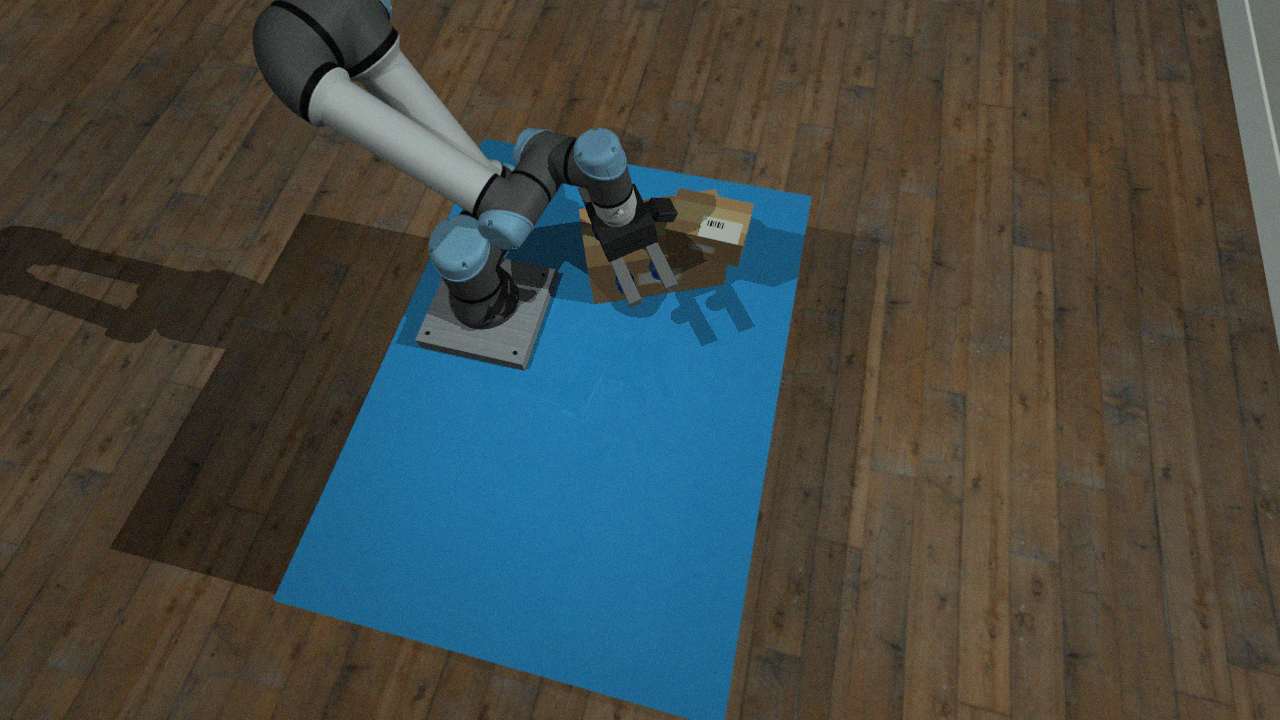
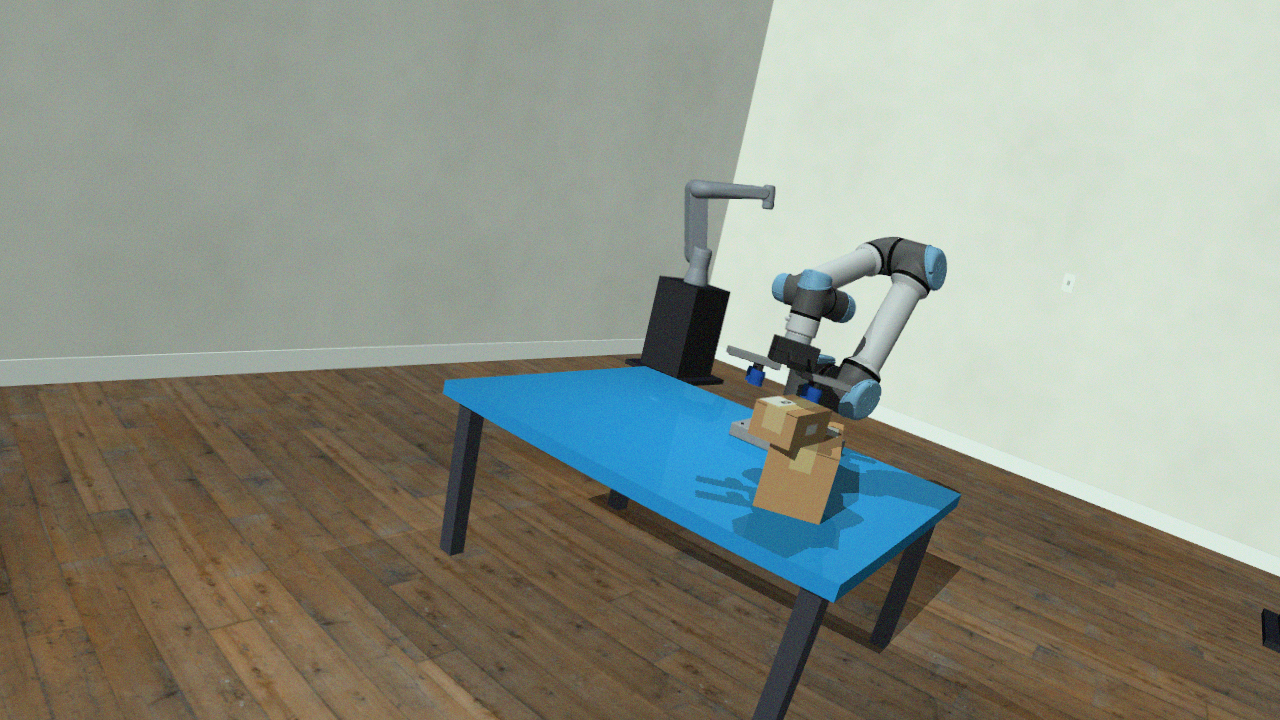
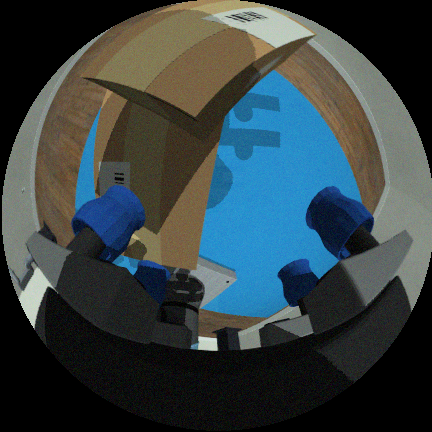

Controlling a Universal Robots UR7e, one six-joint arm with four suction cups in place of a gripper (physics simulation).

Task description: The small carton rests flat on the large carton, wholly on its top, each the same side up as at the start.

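Pixels of known places: hand, tool point: (image 2: 781, 391) (image 3: 225, 250); arm's base, link origin: (image 1: 485, 299) (image 3: 181, 287).
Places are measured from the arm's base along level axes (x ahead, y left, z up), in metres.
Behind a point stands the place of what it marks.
The small carton (image 1: 720, 210) {x 0.453, y 0.252, z 0.191 m} (image 2: 787, 425) {x 0.513, y 0.271, z 0.165 m} (image 3: 200, 65), brown with a white barcode label on top, sits on the far end of the large carton (image 1: 597, 277) {x 0.241, y 0.093, z 0.074 m} (image 2: 792, 488) {x 0.457, y 0.293, z 0.026 m} (image 3: 185, 215) {x 0.292, y 0.145, z 0.117 m}. It is turned relative to the large carton and juts out past its edges. Whether it lies quite flat is hard to tell. The large carton stands on the blue table (image 1: 537, 501) {x 0.282, y -0.370, z -0.037 m} (image 2: 617, 429) {x 0.472, y -0.219, z -0.037 m} (image 3: 270, 190) {x 0.399, y 0.005, z -0.037 m}. My gripper (image 1: 640, 279) (image 2: 784, 385) {x 0.314, y 0.114, z 0.174 m} (image 3: 224, 250) {x 0.314, y 0.114, z 0.174 m} is open, with its four blue suction cups holding nothing. It hangs above the large carton's near part, to one side of the small carton.
The arm's grey base plate (image 1: 474, 347) {x 0.029, y -0.116, z -0.001 m} (image 2: 744, 430) {x 0.138, y -0.074, z -0.010 m} (image 3: 215, 277) {x 0.112, y -0.055, z -0.002 m} is bolted on the table beside the large carton. A second grey arm (image 2: 696, 223) stands on a black pedestal (image 2: 682, 326) behind the table. The forearm passes over the base side of the table.
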